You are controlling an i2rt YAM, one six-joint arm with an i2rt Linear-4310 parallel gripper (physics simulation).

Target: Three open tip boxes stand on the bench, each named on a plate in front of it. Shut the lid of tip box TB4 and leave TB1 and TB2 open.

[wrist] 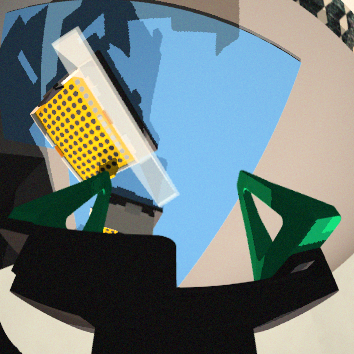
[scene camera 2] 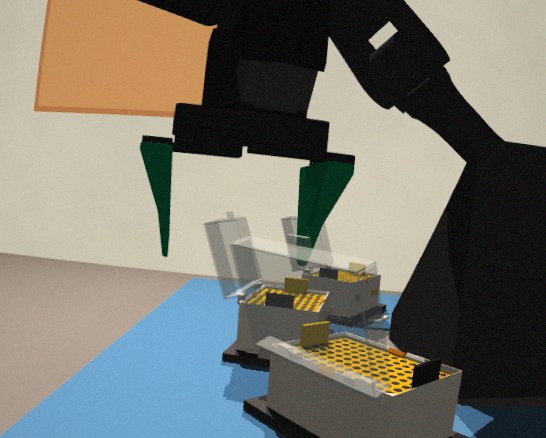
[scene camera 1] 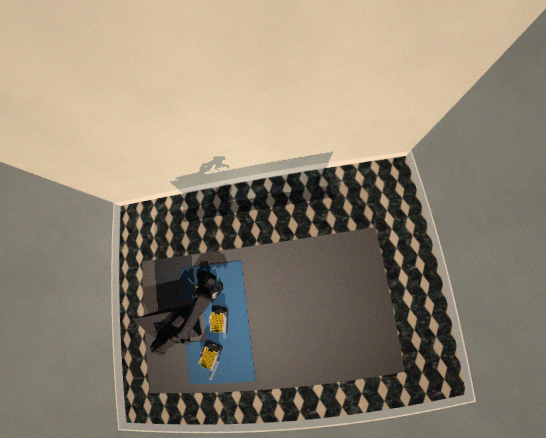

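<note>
Three grey tip boxes with yellow perforated racks stand on the blue mat, their clear lids raised. In scene camera 2 they are a near box (scene camera 2: 325,410), a middle box (scene camera 2: 260,325) and a far box (scene camera 2: 355,295). Scene camera 1 shows two boxes (scene camera 1: 217,321) (scene camera 1: 209,356); the arm covers the third. The wrist view shows one box (wrist: 75,125) at upper left, its clear lid (wrist: 112,112) standing open, and part of another (wrist: 132,220) below. No name is legible, so I cannot tell which is TB4. My gripper (scene camera 2: 233,260) (wrist: 173,177) is open and empty, above the mat.
The blue mat (scene camera 1: 237,360) (scene camera 2: 150,350) (wrist: 215,90) lies on the brown bench (scene camera 1: 320,300). The black arm (scene camera 1: 187,315) (scene camera 2: 485,275) stands on the bench beside the boxes. An orange panel (scene camera 2: 120,55) shows behind the arm.
</note>
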